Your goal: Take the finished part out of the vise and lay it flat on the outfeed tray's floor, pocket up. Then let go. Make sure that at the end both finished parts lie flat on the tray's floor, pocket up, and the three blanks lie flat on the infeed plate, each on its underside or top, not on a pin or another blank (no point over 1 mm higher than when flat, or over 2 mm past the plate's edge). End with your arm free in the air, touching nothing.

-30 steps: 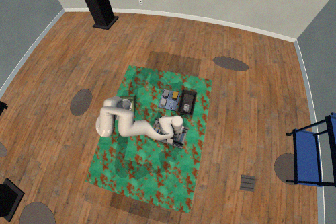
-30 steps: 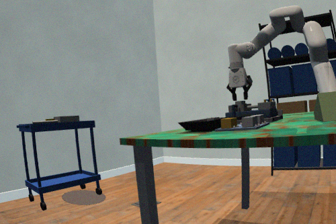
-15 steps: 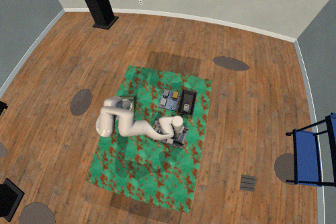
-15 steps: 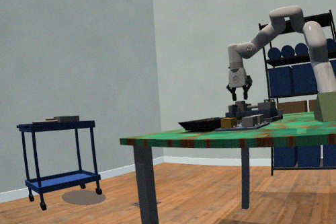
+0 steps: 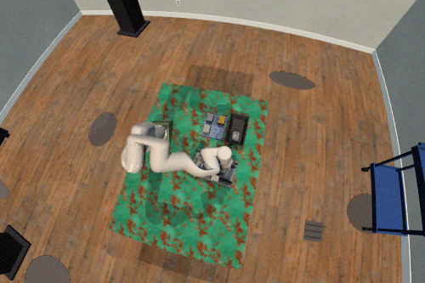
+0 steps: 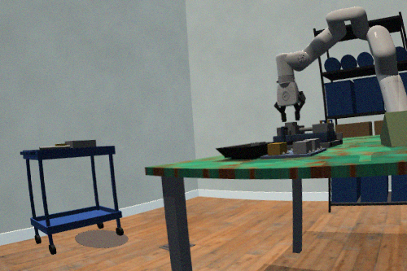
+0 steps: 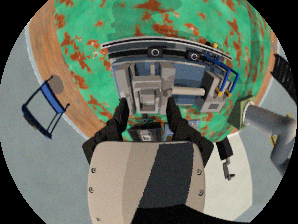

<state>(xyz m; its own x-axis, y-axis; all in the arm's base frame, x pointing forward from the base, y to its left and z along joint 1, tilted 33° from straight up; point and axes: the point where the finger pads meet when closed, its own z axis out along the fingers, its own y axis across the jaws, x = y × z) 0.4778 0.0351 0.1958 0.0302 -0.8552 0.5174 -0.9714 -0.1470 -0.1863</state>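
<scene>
Right now the vise is 10 cm below my hand and 6 cm behind it. Round my hand: yellow block (34 cm to the left, 13 cm behind, 11 cm below); blue-grey plate (29 cm to the left, 17 cm behind, 13 cm below).
</scene>
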